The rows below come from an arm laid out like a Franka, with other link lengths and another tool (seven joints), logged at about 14 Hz.
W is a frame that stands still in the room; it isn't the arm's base.
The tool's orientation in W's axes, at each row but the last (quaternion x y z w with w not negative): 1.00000, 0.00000, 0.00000, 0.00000; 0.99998, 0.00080, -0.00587, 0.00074; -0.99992, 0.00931, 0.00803, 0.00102; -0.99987, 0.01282, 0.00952, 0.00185; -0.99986, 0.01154, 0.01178, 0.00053; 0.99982, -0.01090, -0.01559, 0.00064; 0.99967, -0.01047, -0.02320, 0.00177; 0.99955, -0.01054, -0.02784, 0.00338; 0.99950, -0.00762, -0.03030, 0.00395; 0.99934, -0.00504, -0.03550, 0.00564; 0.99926, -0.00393, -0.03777, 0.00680; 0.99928, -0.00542, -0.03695, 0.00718; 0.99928, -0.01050, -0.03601, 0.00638
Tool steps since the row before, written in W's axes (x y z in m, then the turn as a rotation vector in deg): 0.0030, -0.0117, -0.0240, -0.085, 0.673, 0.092; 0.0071, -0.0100, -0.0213, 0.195, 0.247, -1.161; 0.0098, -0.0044, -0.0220, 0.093, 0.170, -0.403; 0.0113, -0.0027, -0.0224, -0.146, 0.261, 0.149; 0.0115, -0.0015, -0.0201, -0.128, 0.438, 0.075; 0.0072, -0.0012, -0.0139, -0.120, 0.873, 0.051; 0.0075, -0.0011, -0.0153, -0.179, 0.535, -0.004; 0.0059, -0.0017, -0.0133, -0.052, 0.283, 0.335; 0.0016, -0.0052, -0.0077, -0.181, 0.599, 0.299; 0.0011, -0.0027, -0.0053, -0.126, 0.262, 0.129; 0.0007, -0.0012, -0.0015, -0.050, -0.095, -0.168; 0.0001, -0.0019, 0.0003, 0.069, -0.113, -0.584; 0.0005, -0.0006, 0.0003, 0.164, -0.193, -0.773
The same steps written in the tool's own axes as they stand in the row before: 0.0030, 0.0117, 0.0240, -0.085, -0.673, -0.092; 0.0073, 0.0100, 0.0212, 0.209, -0.248, 1.158; 0.0102, 0.0043, 0.0218, 0.096, -0.171, 0.402; 0.0118, 0.0025, 0.0222, -0.155, -0.258, -0.145; 0.0120, 0.0012, 0.0198, -0.140, -0.435, -0.071; 0.0077, 0.0010, 0.0137, -0.141, -0.870, -0.048; 0.0082, 0.0009, 0.0149, -0.190, -0.531, 0.011; 0.0067, 0.0015, 0.0130, -0.077, -0.279, -0.333; 0.0021, 0.0051, 0.0076, -0.208, -0.594, -0.292; 0.0015, 0.0026, 0.0052, -0.138, -0.259, -0.123; 0.0008, 0.0012, 0.0015, -0.036, 0.093, 0.173; 0.0001, 0.0019, -0.0003, 0.113, 0.104, 0.579; 0.0005, 0.0006, -0.0003, 0.223, 0.179, 0.761
